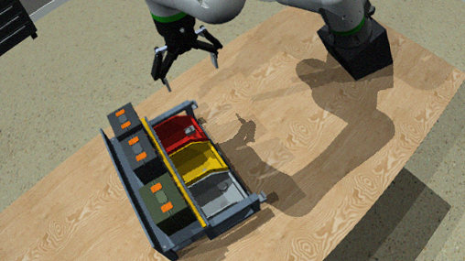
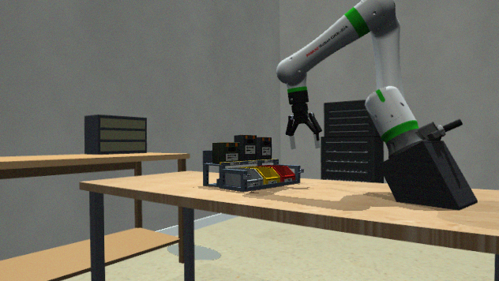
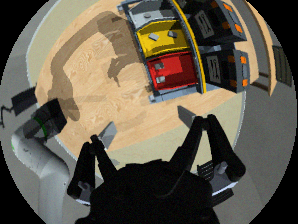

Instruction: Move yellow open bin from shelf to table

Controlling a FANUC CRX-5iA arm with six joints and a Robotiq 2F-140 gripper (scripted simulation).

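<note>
Right now the yellow open bin is 19 cm ahead of my hand, 13 cm below it and 12 cm to the left of it. Also, from my hand: red bin (15 cm ahead, 13 cm below, 2 cm to the left); then yellow rail (24 cm ahead, 10 cm to the left, 7 cm below); then grey bin (24 cm ahead, 22 cm to the left, 13 cm below).
</note>
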